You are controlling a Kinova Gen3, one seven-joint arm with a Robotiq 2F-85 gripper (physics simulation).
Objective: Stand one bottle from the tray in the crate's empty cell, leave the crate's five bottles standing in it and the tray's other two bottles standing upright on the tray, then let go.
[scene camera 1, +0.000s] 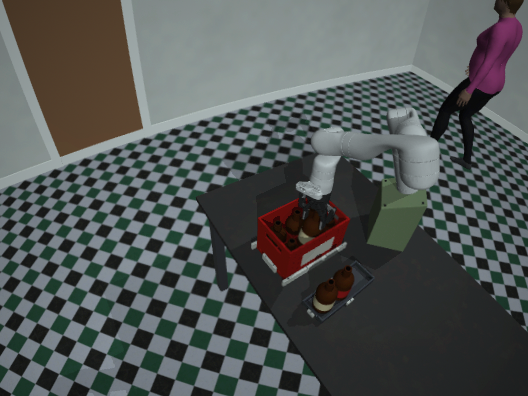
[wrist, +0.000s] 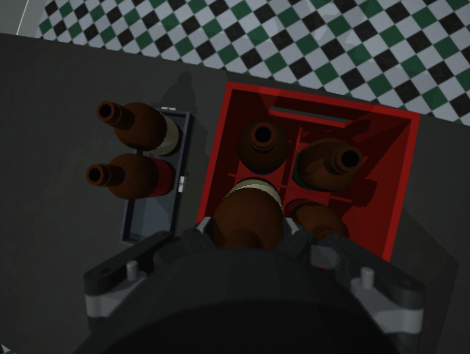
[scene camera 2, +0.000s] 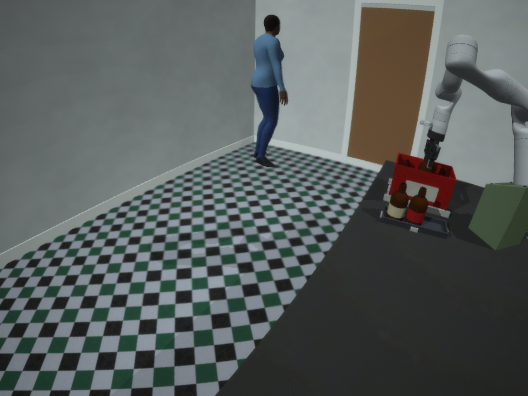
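Seen in the pictures: gripper, fingertip midpoint: (scene camera 1: 313, 223) (wrist: 247, 227) (scene camera 2: 426, 165); arm's base, link origin: (scene camera 2: 525, 184).
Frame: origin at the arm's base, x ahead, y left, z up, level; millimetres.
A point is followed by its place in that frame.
My gripper (scene camera 1: 314, 220) @(x 391, y -116, z -61 mm) (scene camera 2: 429, 162) @(x 391, y -116, z -61 mm) (wrist: 247, 227) @(x 391, y -116, z -61 mm) is shut on a brown bottle with a cream label (scene camera 1: 310, 231) @(x 419, y -98, z -66 mm) (wrist: 248, 212) @(x 408, y -115, z -45 mm). It holds the bottle roughly upright, its lower part inside the red crate (scene camera 1: 272, 250) @(x 527, y -159, z -157 mm) (scene camera 2: 445, 197) @(x 280, y -59, z -161 mm) (wrist: 320, 100) @(x 523, y -162, z -73 mm), on the side facing the tray. The bottle's base is hidden. Other brown bottles (wrist: 262, 150) @(x 469, y -116, z -95 mm) (wrist: 327, 162) @(x 470, y -189, z -107 mm) (wrist: 317, 220) @(x 402, y -195, z -124 mm) stand in the crate's cells; the rest are hidden in the wrist view. A cream-label bottle (scene camera 1: 325, 296) @(x 512, y 97, z -135 mm) (scene camera 2: 398, 202) @(x 490, y 120, z -154 mm) (wrist: 142, 127) @(x 481, y 58, z -130 mm) and a red-label bottle (scene camera 1: 344, 281) @(x 426, y 96, z -130 mm) (scene camera 2: 417, 207) @(x 413, y 118, z -155 mm) (wrist: 135, 176) @(x 410, y 55, z -131 mm) stand upright on the grey tray (scene camera 2: 435, 225) @(x 307, y 57, z -243 mm) (wrist: 155, 215) @(x 329, y 76, z -243 mm).
The dark table (scene camera 1: 410, 320) @(x 275, y 338, z -248 mm) (scene camera 2: 400, 300) @(x 425, y 521, z -248 mm) carries crate and tray, set close together. The green arm base (scene camera 1: 397, 220) @(x 103, y 54, z -79 mm) (scene camera 2: 500, 215) @(x 81, y 82, z -117 mm) stands beside them. A person in pink (scene camera 1: 495, 55) stands behind the arm; a person in blue (scene camera 2: 267, 60) stands across the room.
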